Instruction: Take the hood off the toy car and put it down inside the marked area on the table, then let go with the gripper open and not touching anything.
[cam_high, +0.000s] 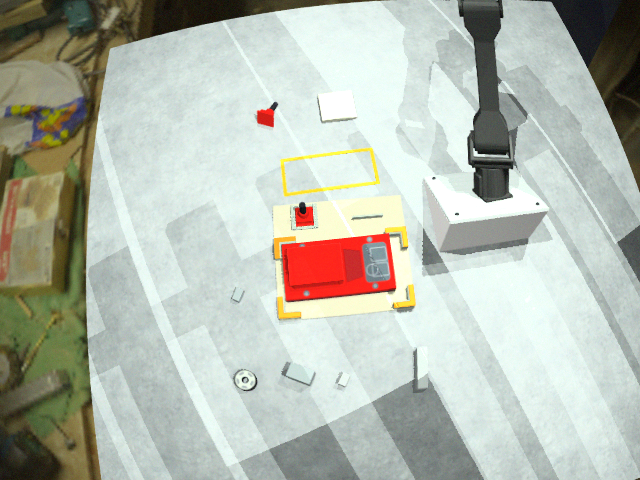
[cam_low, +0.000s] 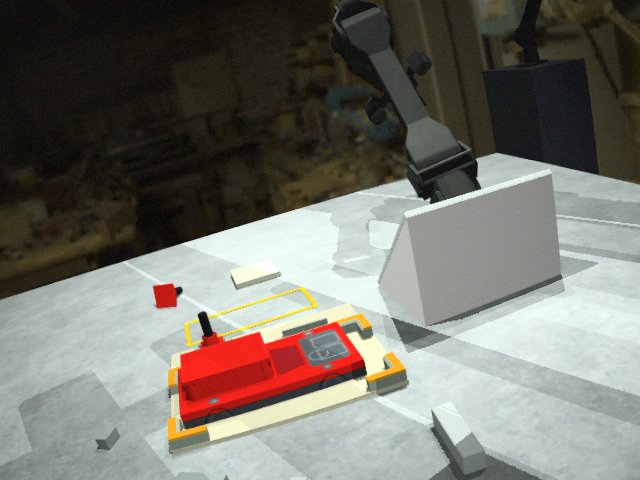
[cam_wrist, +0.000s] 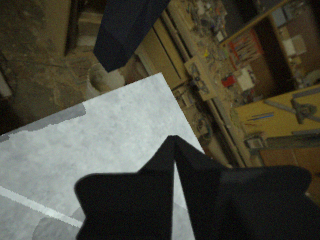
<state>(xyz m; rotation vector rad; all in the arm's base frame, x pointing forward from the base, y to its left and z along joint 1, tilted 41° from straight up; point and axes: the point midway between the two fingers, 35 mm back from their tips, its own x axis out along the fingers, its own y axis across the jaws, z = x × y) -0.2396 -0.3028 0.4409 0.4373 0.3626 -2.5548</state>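
My gripper tip is now 63 cm short of the hood, 56 cm to the right of it and 14 cm above it. Round my gripper tip: cream tile 51 cm ahead, 20 cm to the left, 17 cm below; then grey block 74 cm to the left, 71 cm ahead, 16 cm below.
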